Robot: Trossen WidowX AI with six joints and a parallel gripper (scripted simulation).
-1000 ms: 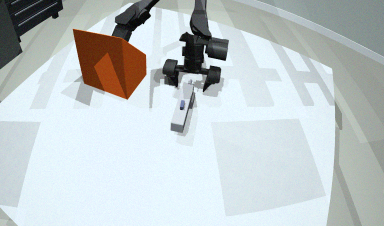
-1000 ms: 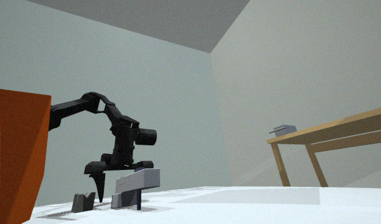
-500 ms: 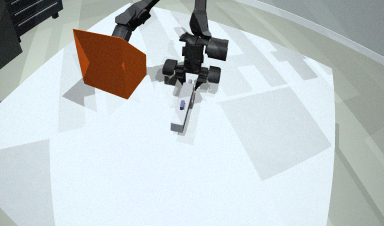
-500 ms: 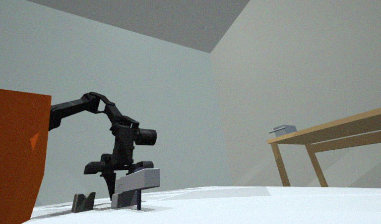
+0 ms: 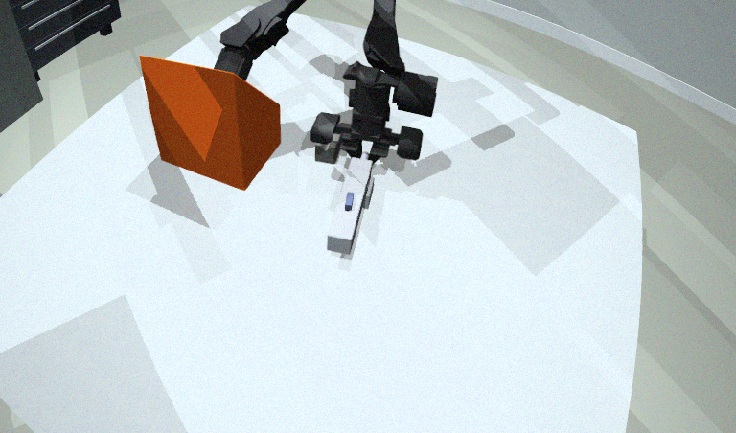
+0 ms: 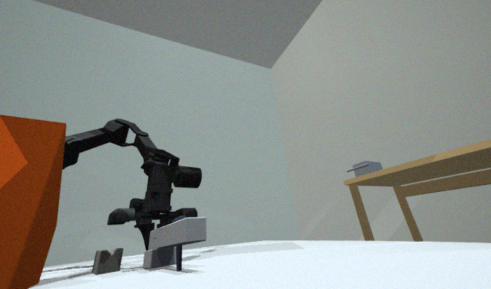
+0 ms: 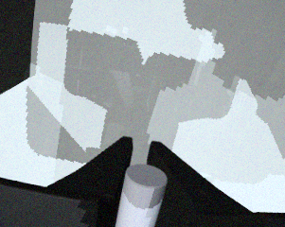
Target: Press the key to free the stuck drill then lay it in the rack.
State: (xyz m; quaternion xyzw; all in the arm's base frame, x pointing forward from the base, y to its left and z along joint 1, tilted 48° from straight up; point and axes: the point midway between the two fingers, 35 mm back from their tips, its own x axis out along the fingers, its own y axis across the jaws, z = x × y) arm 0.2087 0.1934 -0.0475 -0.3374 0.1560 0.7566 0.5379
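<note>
The drill lies 50 mm to the right of my gripper tip, 40 mm above it and 20 mm ahead of it. Also, from my gripper tip: blue key (130 mm to the right, 50 mm ahead, 40 mm above); then rack (90 mm behind, 20 mm to the left); then housing (110 mm to the right, 40 mm ahead, 30 mm above).
</note>
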